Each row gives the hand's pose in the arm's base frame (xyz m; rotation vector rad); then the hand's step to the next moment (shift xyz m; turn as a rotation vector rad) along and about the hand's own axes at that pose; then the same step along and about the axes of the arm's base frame.
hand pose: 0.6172 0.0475 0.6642 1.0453 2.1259 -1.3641
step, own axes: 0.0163 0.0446 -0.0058 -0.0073 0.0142 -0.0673
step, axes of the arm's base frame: 0.0242 0.0221 -0.0349 0.0194 0.0610 0.0261
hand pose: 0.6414 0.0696 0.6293 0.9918 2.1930 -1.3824
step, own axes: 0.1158 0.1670 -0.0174 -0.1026 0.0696 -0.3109
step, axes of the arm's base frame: 0.0425 0.1037 -0.1704 0.1400 0.2576 0.1614
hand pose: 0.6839 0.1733 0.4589 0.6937 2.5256 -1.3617
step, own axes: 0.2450 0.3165 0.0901 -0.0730 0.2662 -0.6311
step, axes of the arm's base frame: -0.0650 0.1502 -0.3762 0.2267 0.6237 0.1846
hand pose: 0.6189 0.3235 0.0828 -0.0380 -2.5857 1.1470
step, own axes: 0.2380 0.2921 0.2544 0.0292 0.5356 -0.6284
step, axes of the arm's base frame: -0.3300 0.0507 -0.3085 0.1016 0.8198 0.0147
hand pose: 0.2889 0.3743 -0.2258 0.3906 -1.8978 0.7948
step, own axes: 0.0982 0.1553 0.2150 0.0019 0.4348 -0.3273
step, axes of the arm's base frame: -0.2803 -0.0246 -0.0286 -0.0319 0.5400 -0.0594
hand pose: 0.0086 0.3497 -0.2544 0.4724 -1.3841 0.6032
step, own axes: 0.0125 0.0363 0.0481 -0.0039 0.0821 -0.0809
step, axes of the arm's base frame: -0.0590 -0.0014 0.0175 0.0082 0.1136 -0.0180
